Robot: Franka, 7 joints.
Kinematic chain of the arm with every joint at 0, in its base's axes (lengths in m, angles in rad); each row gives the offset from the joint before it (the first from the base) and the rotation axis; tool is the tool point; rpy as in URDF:
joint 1: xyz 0 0 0.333 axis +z
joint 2: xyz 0 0 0 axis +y
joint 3: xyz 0 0 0.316 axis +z
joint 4: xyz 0.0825 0 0 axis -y
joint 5: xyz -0.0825 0 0.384 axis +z
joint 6: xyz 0 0 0 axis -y
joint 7: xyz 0.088 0 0 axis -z
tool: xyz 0 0 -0.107 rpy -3.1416 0 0
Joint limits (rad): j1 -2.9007..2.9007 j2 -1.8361..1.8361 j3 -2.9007..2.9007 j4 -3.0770..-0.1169 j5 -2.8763..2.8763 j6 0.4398..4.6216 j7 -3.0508..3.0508
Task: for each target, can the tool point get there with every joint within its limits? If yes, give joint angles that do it. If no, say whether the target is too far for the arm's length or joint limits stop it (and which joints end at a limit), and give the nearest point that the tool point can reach.
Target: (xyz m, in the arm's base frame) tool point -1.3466 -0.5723 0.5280
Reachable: no: too far | nearest point -0.7826 -0.3326 0.4463 | short by 0.618 m
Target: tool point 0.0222 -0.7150 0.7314
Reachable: yes | joints -1.0567 1.2146 -1.8377 -0.6589 -0.8984 1.8725 -1.9088
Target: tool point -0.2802 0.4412 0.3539
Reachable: yes | joints 0.6095 1.1200 1.6482 -2.2908 1.8322 2.6910 -0.8125
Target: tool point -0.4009 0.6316 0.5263
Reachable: yes | joints -1.7015 -1.4021 -1.5001 -1.3444 -0.5312 3.4793 -2.5615
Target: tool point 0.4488 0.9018 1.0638
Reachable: no: too far | nearest point 0.3094 0.6217 0.8368 | short by 0.387 m
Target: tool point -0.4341 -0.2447 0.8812
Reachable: yes | joints -0.9807 -0.1046 -1.3258 -1.1238 2.0025 3.3975 -0.4588
